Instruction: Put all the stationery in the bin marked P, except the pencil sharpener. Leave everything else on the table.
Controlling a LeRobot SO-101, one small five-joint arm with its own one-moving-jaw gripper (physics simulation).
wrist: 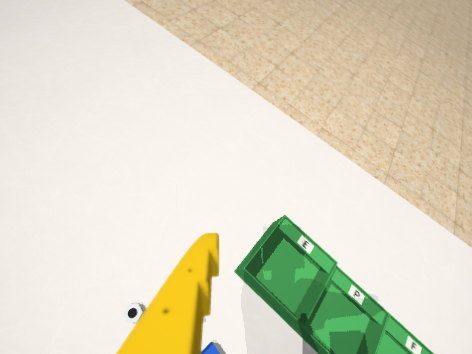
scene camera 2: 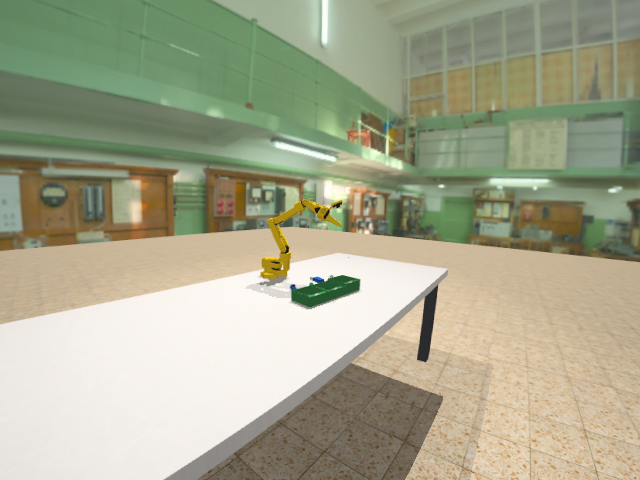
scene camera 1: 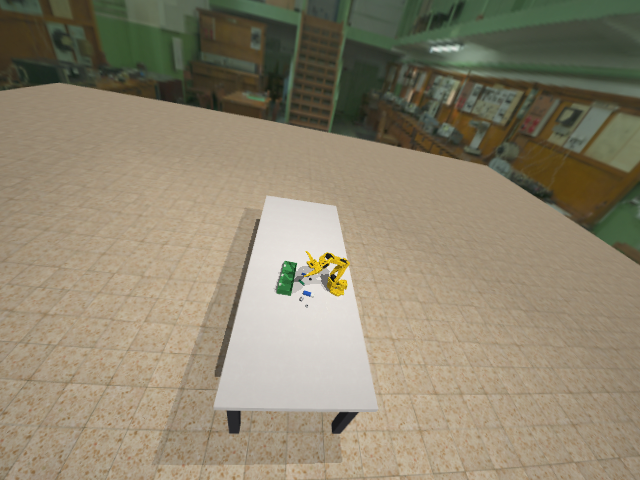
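Where they show: hand at its tool point: [wrist: 218,248] [scene camera 2: 340,225] [scene camera 1: 304,275]; arm's base at its link origin: [scene camera 2: 277,276] [scene camera 1: 333,289].
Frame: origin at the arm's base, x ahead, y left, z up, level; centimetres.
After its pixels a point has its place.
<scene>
A green bin [scene camera 1: 283,293] @(x 30.7, y 8.1, z 1.3 cm) [scene camera 2: 330,293] @(x 32.8, y -8.6, z 2.3 cm) has compartments in a row; the wrist view shows labels E [wrist: 305,244] @(x 33.2, y 3.4, z 3.5 cm), P [wrist: 356,294] @(x 32.3, y -5.0, z 2.8 cm) and F [wrist: 413,345] @(x 31.5, y -13.3, z 2.8 cm), with P next to E. Small things lie between the bin and the arm base: a blue block [scene camera 1: 307,293] @(x 16.7, y 6.5, z 1.3 cm) [scene camera 2: 317,279] @(x 17.0, y 5.1, z 1.0 cm) [wrist: 212,349] @(x 18.8, y 6.2, z 1.3 cm), a darker blue thing [scene camera 1: 303,273] @(x 19.1, y -9.5, z 1.4 cm) [scene camera 2: 292,286] @(x 16.8, y -9.0, z 1.3 cm), a green thing [scene camera 1: 301,282] @(x 20.3, y -1.9, z 1.2 cm) and a small black thing [scene camera 1: 310,279] @(x 14.5, y -5.7, z 0.6 cm). They are too small to name as stationery or sharpener. My gripper [scene camera 1: 306,264] @(x 21.8, y 12.6, z 22.1 cm) [scene camera 2: 341,214] @(x 21.8, y 12.6, z 22.1 cm) is fully open and empty, high above the table; one notched jaw shows in the wrist view.
A white nut-like piece with a black centre [wrist: 132,312] @(x 16.9, y 14.8, z 0.8 cm) lies left of the jaw. A greyish piece [scene camera 1: 301,299] @(x 20.1, y 10.8, z 0.7 cm) and a tiny piece [scene camera 1: 306,305] @(x 17.3, y 14.8, z 0.8 cm) lie near the blue block. The white table [scene camera 1: 294,356] @(x 23.2, y 44.0, z 0.0 cm) [scene camera 2: 155,372] @(x 32.6, y -62.3, z 0.0 cm) [wrist: 125,150] @(x 29.9, y 29.2, z 0.0 cm) has its far edge beyond the bin.
</scene>
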